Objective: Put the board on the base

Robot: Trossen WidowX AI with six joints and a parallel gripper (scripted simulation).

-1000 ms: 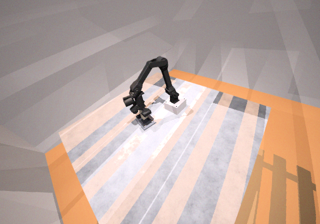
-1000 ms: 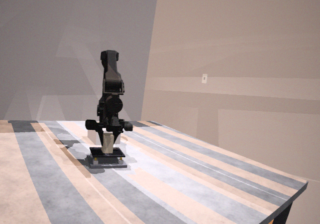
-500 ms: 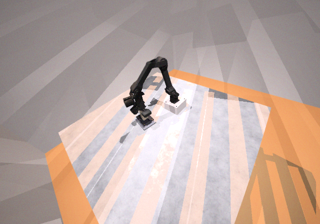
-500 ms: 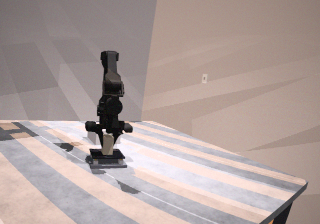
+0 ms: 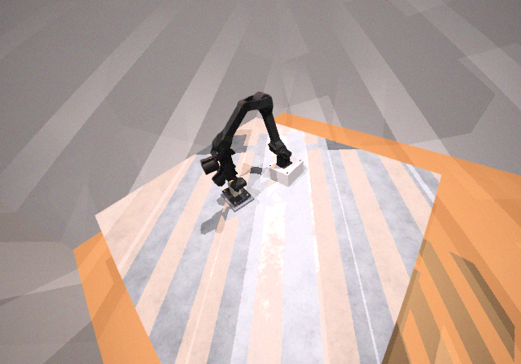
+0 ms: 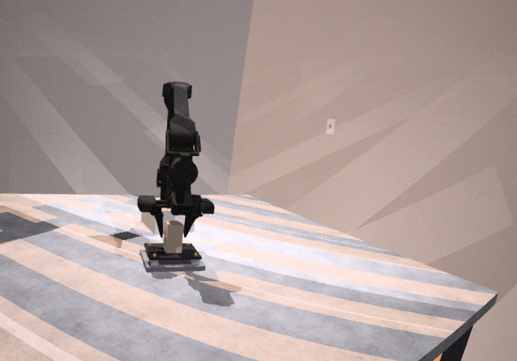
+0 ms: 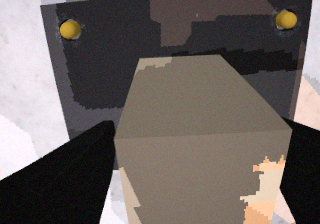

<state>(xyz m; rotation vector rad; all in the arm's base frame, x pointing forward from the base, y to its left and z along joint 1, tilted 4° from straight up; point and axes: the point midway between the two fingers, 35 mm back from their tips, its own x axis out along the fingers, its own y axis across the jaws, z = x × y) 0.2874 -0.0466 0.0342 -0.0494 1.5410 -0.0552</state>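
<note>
My gripper tip is 2 cm above the black board. From my gripper tip the other things lie so: grey base: 6 cm below.
</note>
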